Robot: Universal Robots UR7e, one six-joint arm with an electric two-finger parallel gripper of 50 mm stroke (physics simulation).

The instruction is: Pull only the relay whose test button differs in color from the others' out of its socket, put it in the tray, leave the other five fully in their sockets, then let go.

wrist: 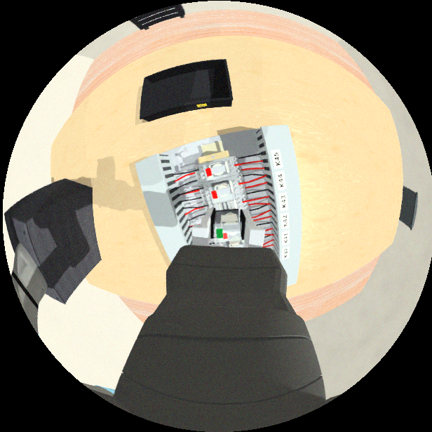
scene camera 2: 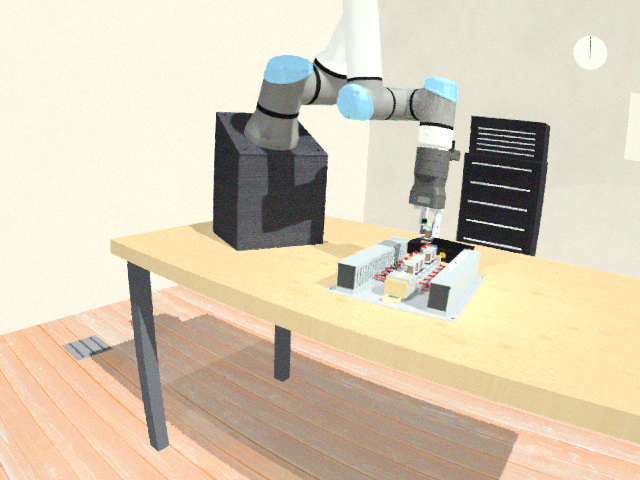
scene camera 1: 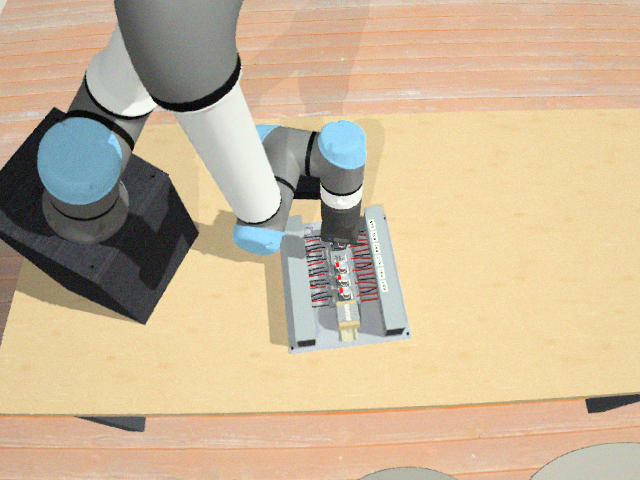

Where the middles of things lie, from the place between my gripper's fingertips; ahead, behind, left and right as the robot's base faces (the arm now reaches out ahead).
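You'd find the panel (scene camera 1: 328,337) 10 mm ahead of my hand, 50 mm to the right of it and 100 mm below it.
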